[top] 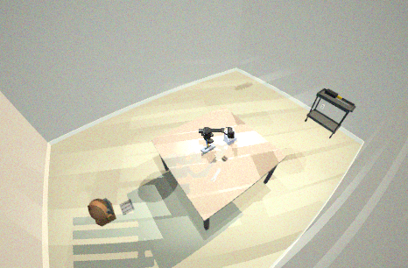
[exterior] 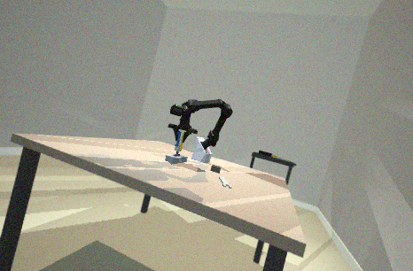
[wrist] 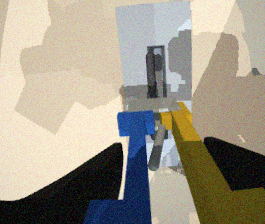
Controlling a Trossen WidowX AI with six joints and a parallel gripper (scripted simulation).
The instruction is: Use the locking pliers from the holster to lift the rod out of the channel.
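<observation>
My gripper tip is 9 cm above the rod. The rest, counted from my gripper tip: grey link bar: right at my gripper tip; then channel block: 11 cm below, 1 cm to the left; then yellow handle: 1 cm to the left, 1 cm above.
</observation>
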